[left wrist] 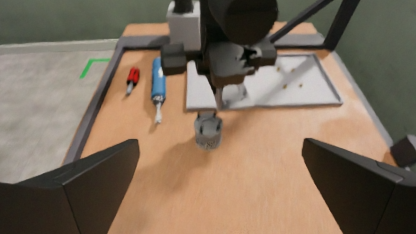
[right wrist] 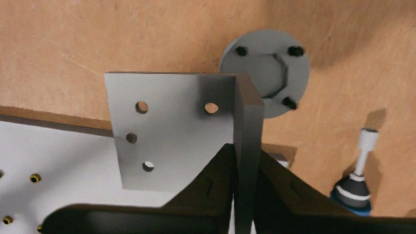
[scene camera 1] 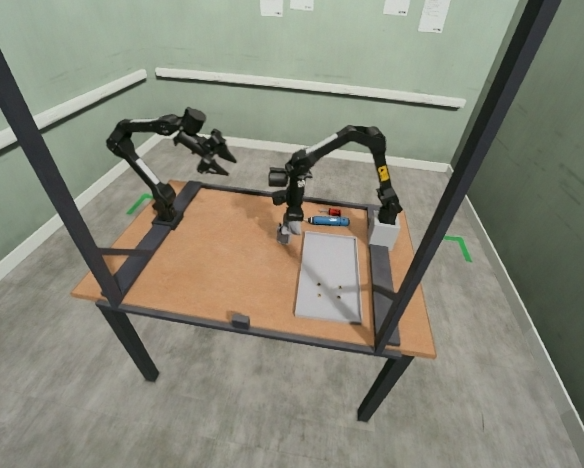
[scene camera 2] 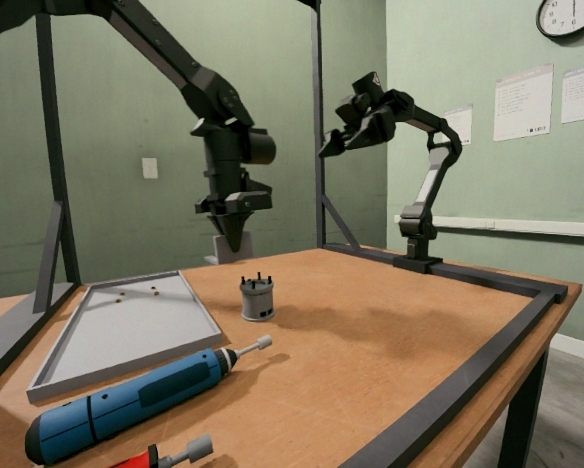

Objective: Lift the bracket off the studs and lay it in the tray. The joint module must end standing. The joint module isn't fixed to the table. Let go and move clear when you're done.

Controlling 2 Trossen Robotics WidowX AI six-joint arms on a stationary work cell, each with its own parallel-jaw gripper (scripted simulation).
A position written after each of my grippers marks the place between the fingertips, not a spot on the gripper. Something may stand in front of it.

Observation:
In view: my left gripper (scene camera 2: 330, 152), my right gripper (scene camera 2: 234, 251), a grey L-shaped bracket (scene camera 2: 223, 254), a grey joint module (scene camera 2: 257, 297) and a grey tray (scene camera 2: 100, 332).
The grey L-shaped bracket is seen too in the right wrist view (right wrist: 177, 134). The grey joint module is seen too in the left wrist view (left wrist: 207, 128) and in the right wrist view (right wrist: 282, 78). The grey tray is seen too in the left wrist view (left wrist: 265, 89), in the right wrist view (right wrist: 74, 169) and in scene camera 1 (scene camera 1: 332, 260).

